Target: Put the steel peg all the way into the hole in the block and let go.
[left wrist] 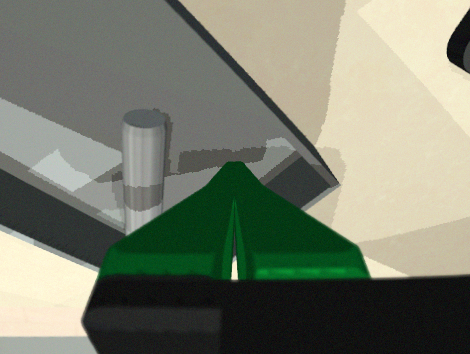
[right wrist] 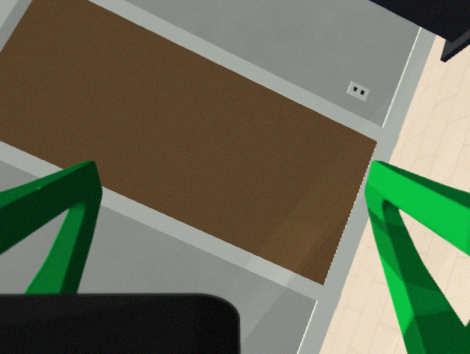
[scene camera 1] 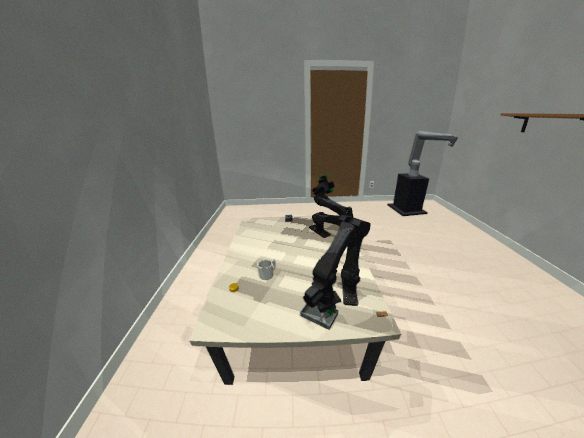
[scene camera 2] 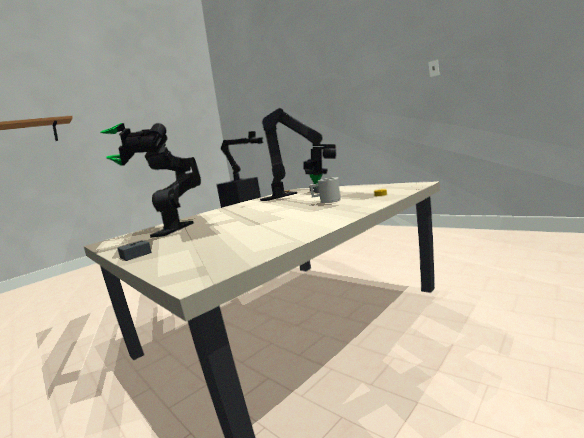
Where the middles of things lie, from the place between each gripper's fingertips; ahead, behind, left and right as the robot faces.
Scene:
Right now my left hand is 40 mm short of the steel peg (left wrist: 143,132), 10 mm to the right of it and 10 mm above it. Round my left hand: tray (left wrist: 76,76): 50 mm ahead, 20 mm to the right.
Now: right hand 91 cm to the right of the tray, 34 cm above it and 31 cm short of it. The rest, counted from my right hand: steel peg (93 cm to the left, 35 cm below, 30 cm ahead).

